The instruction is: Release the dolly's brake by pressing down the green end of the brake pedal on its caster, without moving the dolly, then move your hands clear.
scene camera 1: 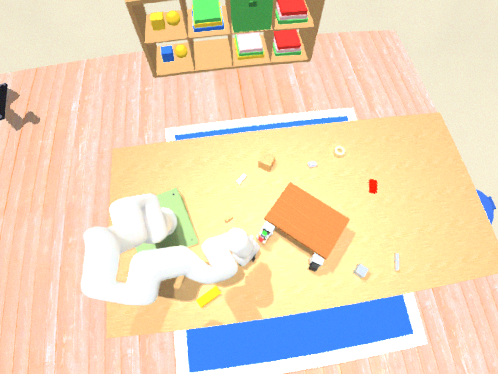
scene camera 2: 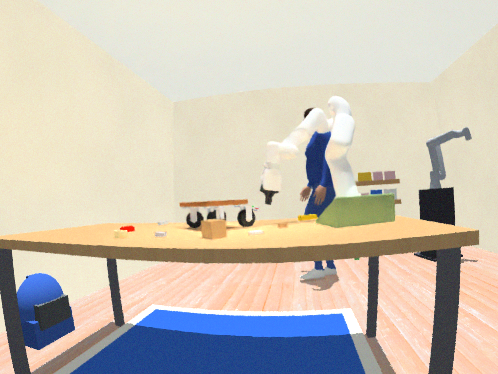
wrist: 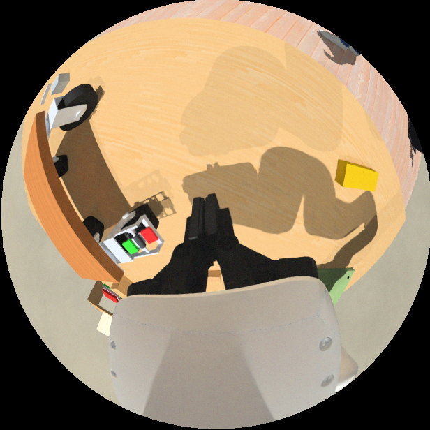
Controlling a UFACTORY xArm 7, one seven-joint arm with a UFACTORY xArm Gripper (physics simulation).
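Observation:
The dolly (scene camera 1: 307, 220) (scene camera 2: 214, 203) (wrist: 50, 200) stands on its casters, with an orange-brown wooden top. Its near-left caster (scene camera 2: 246, 217) carries the brake pedal, whose green end (scene camera 1: 264, 233) (wrist: 130, 246) lies nearer the deck and whose red end (scene camera 1: 261, 239) (wrist: 149, 235) lies on the outer side. The pedal's exact tilt is hard to tell. My gripper (scene camera 1: 254, 258) (scene camera 2: 269, 202) (wrist: 209, 209) is shut and empty. It hangs above the table, beside the caster and apart from the pedal.
On the table (scene camera 1: 150, 170) are a yellow block (scene camera 1: 208, 296) (scene camera 2: 307, 217) (wrist: 360, 176), a wooden cube (scene camera 1: 267, 162) (scene camera 2: 214, 229), a red piece (scene camera 1: 373, 186) (scene camera 2: 127, 228) and a grey cube (scene camera 1: 361, 270). The green base (scene camera 1: 183, 220) (scene camera 2: 365, 210) carries the arm. A person (scene camera 2: 318, 165) stands behind the table.

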